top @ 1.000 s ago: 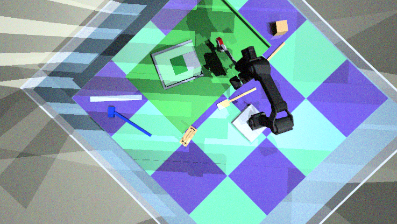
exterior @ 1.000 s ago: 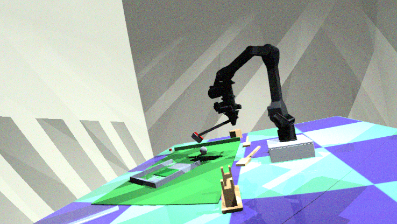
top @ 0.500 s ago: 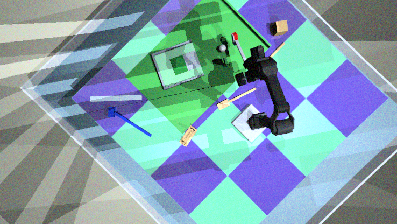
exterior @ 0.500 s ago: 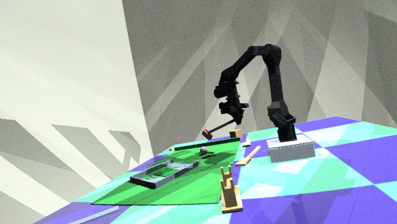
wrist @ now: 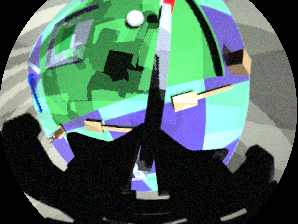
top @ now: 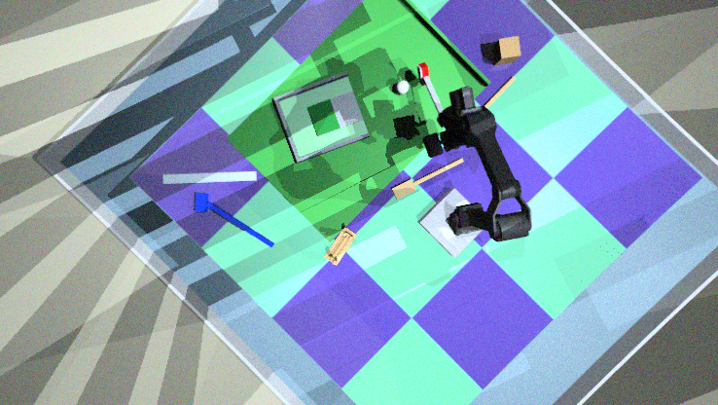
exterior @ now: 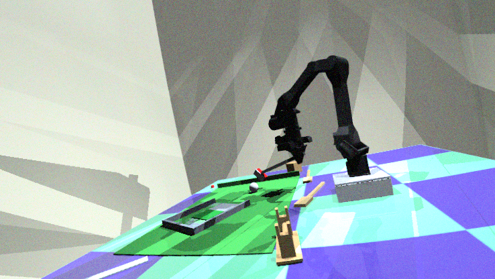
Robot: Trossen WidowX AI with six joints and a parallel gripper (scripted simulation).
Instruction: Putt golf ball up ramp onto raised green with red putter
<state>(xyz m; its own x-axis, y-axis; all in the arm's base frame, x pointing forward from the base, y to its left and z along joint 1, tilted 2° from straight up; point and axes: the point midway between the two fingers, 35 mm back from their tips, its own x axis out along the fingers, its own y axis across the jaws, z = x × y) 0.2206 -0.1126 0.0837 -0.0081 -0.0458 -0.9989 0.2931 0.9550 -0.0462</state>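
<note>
Now: the red putter 11 cm ahead of my gripper tip and 3 cm to the right of it. Also, from my gripper tip: golf ball 23 cm ahead, 8 cm below; then low dark wall 31 cm ahead, 19 cm to the right, 9 cm below; then cube 12 cm ahead, 33 cm to the right, 7 cm below.
</note>
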